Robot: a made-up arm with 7 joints. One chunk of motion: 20 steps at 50 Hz.
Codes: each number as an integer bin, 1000 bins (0 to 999) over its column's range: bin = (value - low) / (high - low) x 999, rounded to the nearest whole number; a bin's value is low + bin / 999 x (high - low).
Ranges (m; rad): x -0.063..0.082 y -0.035..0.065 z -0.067..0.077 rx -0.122..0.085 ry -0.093..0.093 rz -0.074..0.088
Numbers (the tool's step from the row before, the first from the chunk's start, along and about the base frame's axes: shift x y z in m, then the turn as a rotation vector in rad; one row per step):
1: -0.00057 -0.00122 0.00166 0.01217 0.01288 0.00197
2: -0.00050 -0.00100 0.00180 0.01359 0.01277 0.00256
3: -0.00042 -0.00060 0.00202 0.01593 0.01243 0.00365
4: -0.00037 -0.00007 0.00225 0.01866 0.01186 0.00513
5: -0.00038 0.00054 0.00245 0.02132 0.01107 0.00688
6: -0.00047 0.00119 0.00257 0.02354 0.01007 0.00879
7: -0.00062 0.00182 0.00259 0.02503 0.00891 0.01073
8: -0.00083 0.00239 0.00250 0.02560 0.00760 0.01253
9: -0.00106 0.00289 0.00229 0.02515 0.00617 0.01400
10: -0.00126 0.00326 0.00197 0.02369 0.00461 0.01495
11: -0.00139 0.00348 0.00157 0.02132 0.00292 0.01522
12: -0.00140 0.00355 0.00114 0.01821 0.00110 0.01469
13: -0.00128 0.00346 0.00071 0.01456 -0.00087 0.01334
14: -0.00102 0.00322 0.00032 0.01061 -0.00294 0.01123
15: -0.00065 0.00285 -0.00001 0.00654 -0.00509 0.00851
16: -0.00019 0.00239 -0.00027 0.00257 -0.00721 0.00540
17: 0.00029 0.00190 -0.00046 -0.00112 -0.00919 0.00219
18: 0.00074 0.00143 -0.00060 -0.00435 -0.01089 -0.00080
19: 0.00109 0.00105 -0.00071 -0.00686 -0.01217 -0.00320
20: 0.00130 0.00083 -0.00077 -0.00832 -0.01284 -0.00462
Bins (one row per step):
1: 430 337 476 648 569 468
2: 431 340 477 654 568 472
3: 431 344 479 666 566 479
4: 431 349 480 679 563 488
5: 431 355 482 692 559 499
6: 431 362 483 702 554 511
7: 430 368 483 710 547 523
8: 428 374 482 712 540 534
9: 427 379 481 710 533 543
10: 425 382 478 703 524 549
11: 424 384 476 692 515 550
12: 424 385 473 677 505 547
13: 425 384 470 659 495 539
14: 427 382 467 640 484 526
15: 430 378 465 620 472 509
16: 433 374 463 601 461 490
17: 436 369 462 583 450 470
18: 439 364 461 568 441 451
19: 442 360 460 556 434 437
20: 443 358 459 549 431 428

